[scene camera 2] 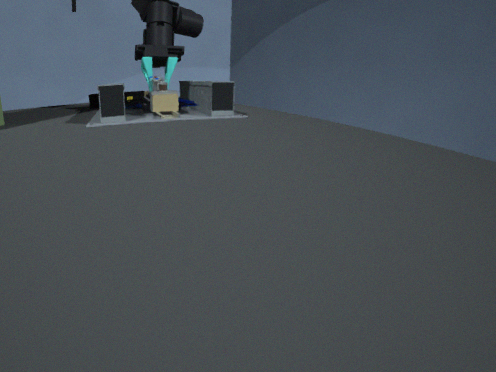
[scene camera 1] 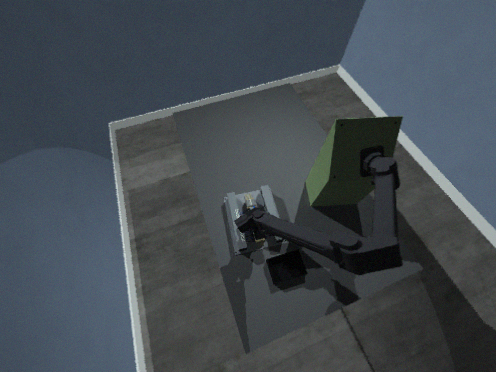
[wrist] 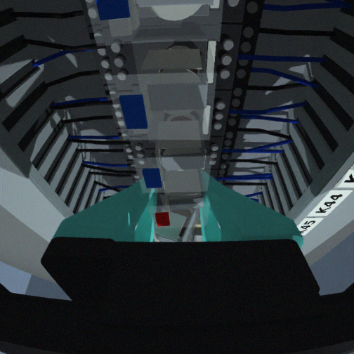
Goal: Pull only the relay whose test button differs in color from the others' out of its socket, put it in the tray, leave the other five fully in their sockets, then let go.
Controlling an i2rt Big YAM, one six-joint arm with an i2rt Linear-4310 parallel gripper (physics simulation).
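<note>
The relay with the red test button sits at the lower middle of the wrist view, between the teal fingers. My gripper is shut on that relay from both sides, low over the row. Whether the relay has risen in its socket is hidden. Relays with blue test buttons, one button close by and another button further up the row, stand in their sockets. The black tray stands beside the socket panel, apart from the gripper.
Grey slotted wire ducts flank the relay row, with black and blue wires running into them. A beige end block stands at the row's end. The green pedestal bears the arm's base.
</note>
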